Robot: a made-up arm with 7 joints.
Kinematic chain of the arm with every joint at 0, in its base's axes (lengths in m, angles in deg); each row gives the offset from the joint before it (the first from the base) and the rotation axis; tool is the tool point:
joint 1: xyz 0 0 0.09 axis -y
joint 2: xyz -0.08 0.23 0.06 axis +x
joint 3: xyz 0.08 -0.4 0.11 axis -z
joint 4: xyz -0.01 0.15 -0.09 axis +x
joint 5: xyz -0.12 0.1 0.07 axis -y
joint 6: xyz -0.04 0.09 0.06 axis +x
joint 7: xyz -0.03 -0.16 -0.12 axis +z
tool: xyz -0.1 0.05 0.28
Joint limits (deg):
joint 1: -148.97..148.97
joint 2: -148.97..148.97
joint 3: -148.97..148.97
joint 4: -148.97..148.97
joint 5: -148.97..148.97
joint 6: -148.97..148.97
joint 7: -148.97..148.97
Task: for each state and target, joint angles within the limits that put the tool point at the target. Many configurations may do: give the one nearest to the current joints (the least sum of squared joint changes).
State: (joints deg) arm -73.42 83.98 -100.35 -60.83 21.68 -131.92 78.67
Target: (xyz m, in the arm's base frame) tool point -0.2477 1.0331 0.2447
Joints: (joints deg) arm -78.44 128.62 -99.77 -83.64 29.21 -148.97 79.62
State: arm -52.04 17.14 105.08 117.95 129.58 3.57 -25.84
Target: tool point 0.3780 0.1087 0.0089
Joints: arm -59.50 -7.88 94.91 113.24 116.61 -6.02 -25.55
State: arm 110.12 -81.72 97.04 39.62 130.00 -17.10 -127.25
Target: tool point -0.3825 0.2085 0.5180
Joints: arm 94.68 -77.33 117.82 35.58 138.29 -28.69 -123.09
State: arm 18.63 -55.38 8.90 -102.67 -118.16 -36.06 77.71
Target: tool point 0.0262 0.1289 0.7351
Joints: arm 11.25 -90.12 40.14 -125.32 -132.39 -60.48 83.92
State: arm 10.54 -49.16 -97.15 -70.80 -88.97 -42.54 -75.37
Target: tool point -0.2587 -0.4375 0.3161
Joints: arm -4.05 -34.34 -136.27 -79.66 -79.63 -61.89 -71.33
